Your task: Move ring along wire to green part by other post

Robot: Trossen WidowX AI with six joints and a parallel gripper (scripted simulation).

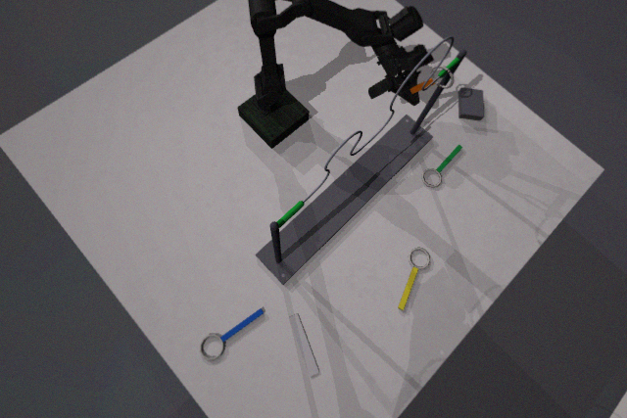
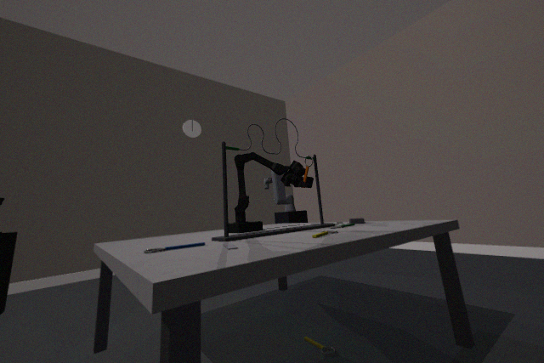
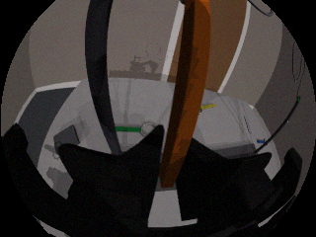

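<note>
The orange-handled ring lies 9 cm above my gripper tip. The rest, counted from my gripper tip: green-handled ring: 15 cm ahead, 5 cm to the left, 21 cm below; then dark grey block: 5 cm ahead, 28 cm to the left, 21 cm below; then yellow-handled ring: 32 cm ahead, 24 cm to the right, 21 cm below.
</note>
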